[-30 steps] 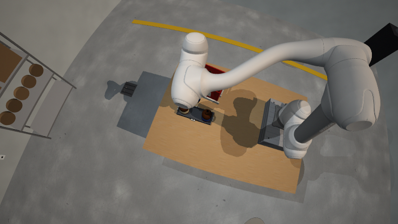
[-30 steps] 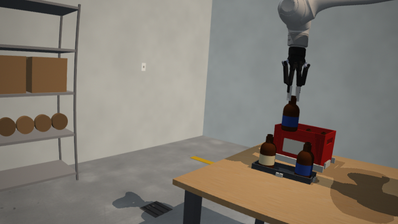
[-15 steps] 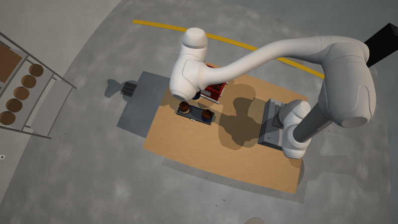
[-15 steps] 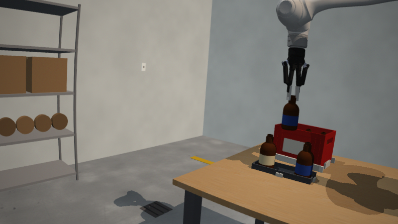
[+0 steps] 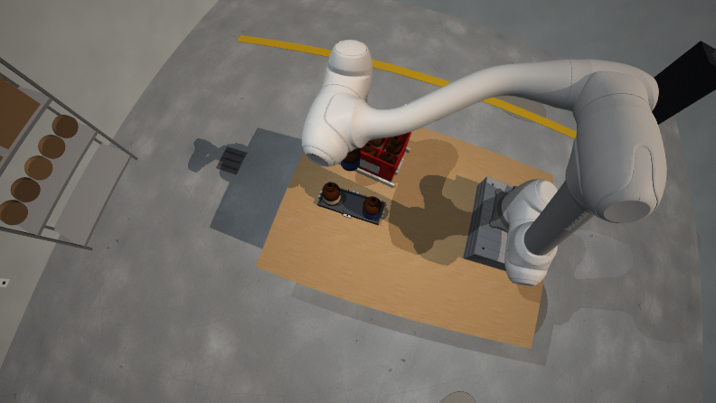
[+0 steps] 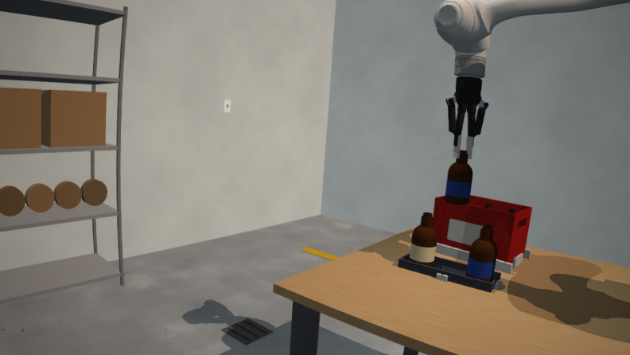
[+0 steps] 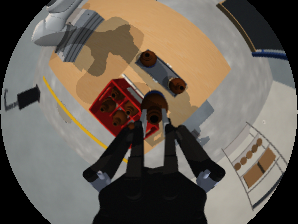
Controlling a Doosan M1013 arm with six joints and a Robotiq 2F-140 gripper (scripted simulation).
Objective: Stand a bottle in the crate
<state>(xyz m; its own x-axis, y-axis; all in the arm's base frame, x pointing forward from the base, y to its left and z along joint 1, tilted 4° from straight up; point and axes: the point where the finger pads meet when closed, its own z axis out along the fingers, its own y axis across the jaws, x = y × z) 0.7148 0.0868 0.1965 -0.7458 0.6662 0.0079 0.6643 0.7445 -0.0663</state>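
My hand is 90 mm above the glass bottle. Also, from my hand: dark tray: 340 mm below, 100 mm to the left, 40 mm behind; red crate: 270 mm below, 160 mm to the right, 40 mm behind.
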